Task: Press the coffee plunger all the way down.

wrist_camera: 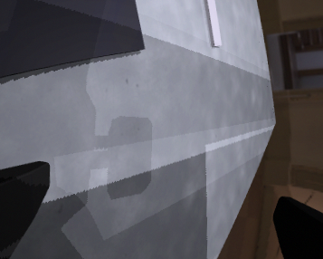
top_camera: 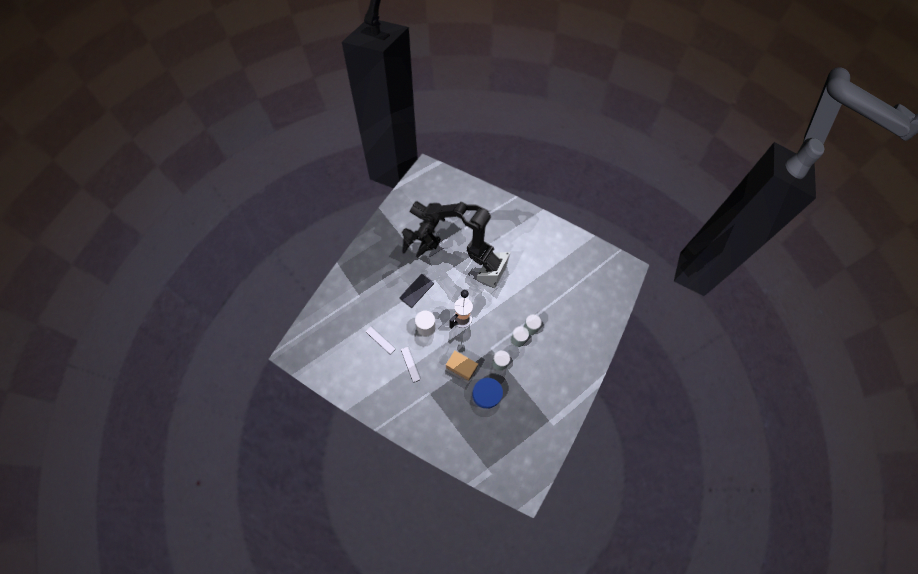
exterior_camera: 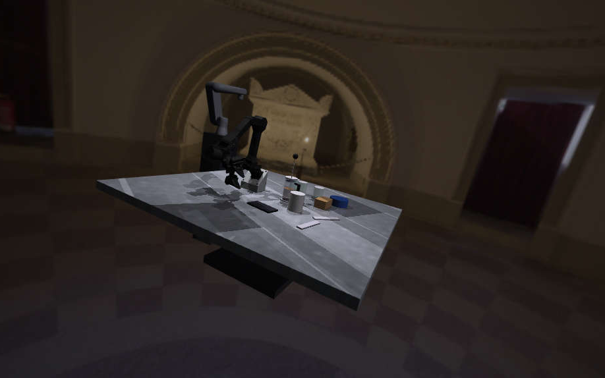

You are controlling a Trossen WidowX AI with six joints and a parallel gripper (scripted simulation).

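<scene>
Now: the plunger 310 mm to the left of my gripper tip, 120 mm ahead of it and 80 mm above it. Round my gripper tip: white cylinder: 230 mm ahead, 190 mm to the left, 70 mm below; then black slab: 110 mm below, 90 mm ahead, 70 mm to the left; then coffee press: 300 mm to the left, 140 mm ahead, 20 mm above.
</scene>
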